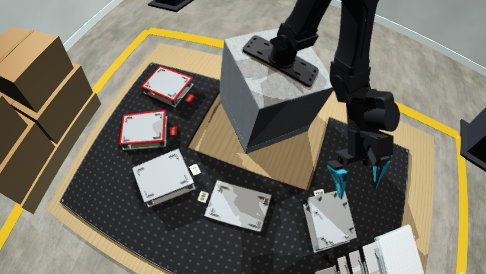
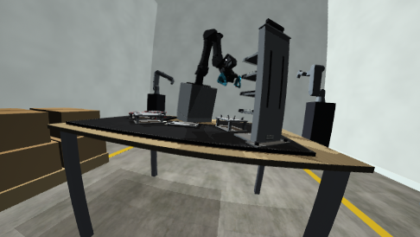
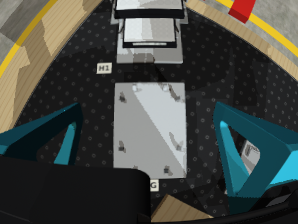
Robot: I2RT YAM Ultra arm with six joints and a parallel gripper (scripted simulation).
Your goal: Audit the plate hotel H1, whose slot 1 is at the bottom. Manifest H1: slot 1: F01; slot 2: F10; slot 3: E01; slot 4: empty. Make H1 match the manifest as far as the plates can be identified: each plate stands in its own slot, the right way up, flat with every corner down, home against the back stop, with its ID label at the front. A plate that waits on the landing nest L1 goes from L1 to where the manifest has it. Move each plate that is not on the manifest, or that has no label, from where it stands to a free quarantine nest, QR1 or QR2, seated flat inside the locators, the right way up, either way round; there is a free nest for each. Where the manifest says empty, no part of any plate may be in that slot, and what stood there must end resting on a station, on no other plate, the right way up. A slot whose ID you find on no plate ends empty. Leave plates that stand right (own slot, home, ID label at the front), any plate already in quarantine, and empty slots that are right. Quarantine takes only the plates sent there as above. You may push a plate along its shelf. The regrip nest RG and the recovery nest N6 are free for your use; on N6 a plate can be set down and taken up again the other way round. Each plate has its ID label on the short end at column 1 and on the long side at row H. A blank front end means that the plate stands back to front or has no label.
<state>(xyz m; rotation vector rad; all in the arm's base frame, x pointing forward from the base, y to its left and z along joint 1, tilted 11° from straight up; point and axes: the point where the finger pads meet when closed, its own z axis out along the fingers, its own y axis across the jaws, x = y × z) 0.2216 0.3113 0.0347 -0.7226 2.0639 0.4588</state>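
The white plate is 150 mm ahead of my hand, 130 mm to the left of it and 100 mm above it. The rest, counted from my hand: grey regrip nest: 10 mm ahead, 200 mm below; plate hotel H1: 210 mm ahead, 180 mm to the left, 40 mm below; RG tag: 70 mm behind, 60 mm to the right, 250 mm below.
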